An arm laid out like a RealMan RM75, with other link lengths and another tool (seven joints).
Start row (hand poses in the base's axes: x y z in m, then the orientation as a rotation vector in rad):
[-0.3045 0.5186 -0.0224 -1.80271 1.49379 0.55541]
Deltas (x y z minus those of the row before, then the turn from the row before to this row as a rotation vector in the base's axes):
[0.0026 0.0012 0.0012 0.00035 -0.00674 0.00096]
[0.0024 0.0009 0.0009 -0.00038 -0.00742 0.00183]
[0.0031 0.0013 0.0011 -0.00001 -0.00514 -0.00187]
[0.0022 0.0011 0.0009 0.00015 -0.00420 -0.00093]
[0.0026 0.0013 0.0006 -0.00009 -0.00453 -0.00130]
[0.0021 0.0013 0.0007 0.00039 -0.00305 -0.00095]
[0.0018 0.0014 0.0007 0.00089 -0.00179 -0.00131]
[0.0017 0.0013 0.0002 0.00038 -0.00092 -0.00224]
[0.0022 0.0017 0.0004 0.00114 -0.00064 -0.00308]
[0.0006 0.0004 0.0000 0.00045 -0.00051 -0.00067]
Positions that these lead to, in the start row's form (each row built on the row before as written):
[-0.3019 0.5198 -0.0212 -1.80343 1.48829 0.54952]
[-0.2995 0.5207 -0.0203 -1.80543 1.48200 0.54292]
[-0.2964 0.5220 -0.0192 -1.80400 1.48010 0.53697]
[-0.2942 0.5231 -0.0183 -1.80320 1.47797 0.53251]
[-0.2916 0.5244 -0.0177 -1.80228 1.47604 0.52739]
[-0.2895 0.5257 -0.0170 -1.80125 1.47457 0.52420]
[-0.2877 0.5271 -0.0163 -1.79951 1.47400 0.52239]
[-0.2860 0.5284 -0.0161 -1.79738 1.47504 0.52062]
[-0.2838 0.5301 -0.0157 -1.79397 1.47658 0.51920]
[-0.2832 0.5305 -0.0157 -1.79308 1.47656 0.51866]

